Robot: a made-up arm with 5 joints.
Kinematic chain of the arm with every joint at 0, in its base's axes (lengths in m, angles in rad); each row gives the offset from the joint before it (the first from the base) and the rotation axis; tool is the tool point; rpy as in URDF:
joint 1: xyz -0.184 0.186 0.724 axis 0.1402 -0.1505 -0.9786
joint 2: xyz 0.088 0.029 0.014 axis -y
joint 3: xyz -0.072 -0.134 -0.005 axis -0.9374 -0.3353 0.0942
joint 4: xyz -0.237 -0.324 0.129 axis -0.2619 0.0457 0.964
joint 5: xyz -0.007 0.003 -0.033 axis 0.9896 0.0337 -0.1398
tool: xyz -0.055 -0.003 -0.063 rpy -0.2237 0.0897 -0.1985
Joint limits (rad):
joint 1: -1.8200..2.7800
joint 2: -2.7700..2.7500
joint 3: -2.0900..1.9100
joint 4: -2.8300..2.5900
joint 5: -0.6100..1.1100
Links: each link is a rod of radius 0.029 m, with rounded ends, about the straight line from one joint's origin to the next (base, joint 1, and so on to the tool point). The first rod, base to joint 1, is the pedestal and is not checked.
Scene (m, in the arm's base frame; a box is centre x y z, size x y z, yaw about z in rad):
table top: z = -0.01
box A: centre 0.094 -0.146 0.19 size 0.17 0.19 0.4 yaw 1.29
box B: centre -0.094 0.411 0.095 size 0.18 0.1 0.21 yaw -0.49
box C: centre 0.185 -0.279 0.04 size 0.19 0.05 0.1 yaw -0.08
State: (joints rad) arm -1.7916 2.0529 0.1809 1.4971 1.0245
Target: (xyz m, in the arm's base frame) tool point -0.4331 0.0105 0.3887
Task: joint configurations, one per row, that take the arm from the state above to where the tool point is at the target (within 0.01 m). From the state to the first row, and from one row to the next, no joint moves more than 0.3 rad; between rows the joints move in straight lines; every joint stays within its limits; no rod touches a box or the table.
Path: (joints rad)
1: -1.8011 1.8045 0.2308 1.6879 1.0530
2: -1.8105 1.5561 0.2806 1.8787 1.0815
3: -1.8200 1.3077 0.3305 2.0695 1.1100
4: -1.5583 1.3402 0.5714 2.1137 1.0120
5: -1.2967 1.3727 0.8124 2.1580 0.9140
6: -1.0350 1.4051 1.0534 2.2022 0.8160
7: -0.7733 1.4376 1.2944 2.2465 0.7180
8: -0.5117 1.4701 1.5354 2.2907 0.6200
9: -0.2500 1.5026 1.7764 2.3350 0.5219

